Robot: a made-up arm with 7 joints.
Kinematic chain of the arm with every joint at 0, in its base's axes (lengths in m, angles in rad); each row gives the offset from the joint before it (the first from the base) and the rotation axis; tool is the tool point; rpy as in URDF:
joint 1: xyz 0 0 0.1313 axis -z
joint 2: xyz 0 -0.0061 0.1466 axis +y
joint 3: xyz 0 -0.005 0.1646 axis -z
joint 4: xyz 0 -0.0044 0.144 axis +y
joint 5: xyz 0 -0.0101 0.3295 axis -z
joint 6: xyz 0 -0.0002 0.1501 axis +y
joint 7: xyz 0 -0.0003 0.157 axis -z
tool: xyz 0 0 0 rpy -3.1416 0 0
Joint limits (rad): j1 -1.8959..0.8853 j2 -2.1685..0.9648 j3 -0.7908..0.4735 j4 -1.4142..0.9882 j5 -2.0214..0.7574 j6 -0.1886..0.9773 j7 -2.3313..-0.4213
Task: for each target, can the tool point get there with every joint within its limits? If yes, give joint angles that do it. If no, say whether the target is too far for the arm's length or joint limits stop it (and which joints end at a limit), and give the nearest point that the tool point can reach.
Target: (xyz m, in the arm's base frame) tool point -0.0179 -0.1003 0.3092
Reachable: no: joint limits stop it (at a limit: joint 1, joint 3, joint 4, joint 5, joint 6) | nearest point -0.1496 -0.6208 0.4673 | short by 0.560 m
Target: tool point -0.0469 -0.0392 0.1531
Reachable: no: joint limits stop it (at a limit: joint 1, joint 4, joint 5, joint 6) | nearest point -0.2576 -0.1960 -0.3048 | short by 0.528 m
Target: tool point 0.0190 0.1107 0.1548
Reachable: no: joint limits stop it (at a limit: joint 3, joint 4, joint 5, joint 6) | nearest point 0.0759 0.4424 -0.2141 | short by 0.499 m
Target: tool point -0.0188 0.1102 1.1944
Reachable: yes | joints -0.2172 -0.2648 -0.4951 0.4422 -1.3714 0.0404 -1.0769
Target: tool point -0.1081 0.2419 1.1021
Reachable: yes | joints -1.5008 -0.0591 -0.1358 0.4566 -1.1769 0.8737 -1.2205
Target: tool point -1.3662 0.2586 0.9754
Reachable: no: too far | nearest point -0.8305 0.1572 0.7019 | short by 0.610 m
